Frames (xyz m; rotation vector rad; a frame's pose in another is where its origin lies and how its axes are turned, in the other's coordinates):
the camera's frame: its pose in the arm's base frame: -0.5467 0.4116 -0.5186 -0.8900 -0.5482 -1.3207
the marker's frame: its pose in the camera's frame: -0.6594 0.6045 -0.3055 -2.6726 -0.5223 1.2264
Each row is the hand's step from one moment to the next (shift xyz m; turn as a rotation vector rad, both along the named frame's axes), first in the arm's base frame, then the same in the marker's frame.
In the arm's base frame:
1: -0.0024 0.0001 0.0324 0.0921 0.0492 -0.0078
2: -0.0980 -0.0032 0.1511 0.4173 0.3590 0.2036
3: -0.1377 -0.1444 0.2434 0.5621 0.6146 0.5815
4: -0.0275 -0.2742 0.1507 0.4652 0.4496 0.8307
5: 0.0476 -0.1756 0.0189 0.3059 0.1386 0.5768
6: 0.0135 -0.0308 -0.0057 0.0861 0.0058 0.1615
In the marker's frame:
1: -0.0016 0.0104 -0.0307 -0.0097 -0.1025 -0.0190
2: -0.0376 0.1273 -0.1218 -0.1738 -0.4543 -0.3284
3: 0.0756 0.2396 -0.1896 -0.3606 -0.5823 -0.7501
4: 0.2396 0.1667 -0.1161 -0.2503 -0.3698 -0.9535
5: 0.1800 0.0287 -0.0153 -0.0203 -0.1761 -0.6435
6: 0.0337 -0.0019 0.0048 0.0249 -0.0372 -0.1775

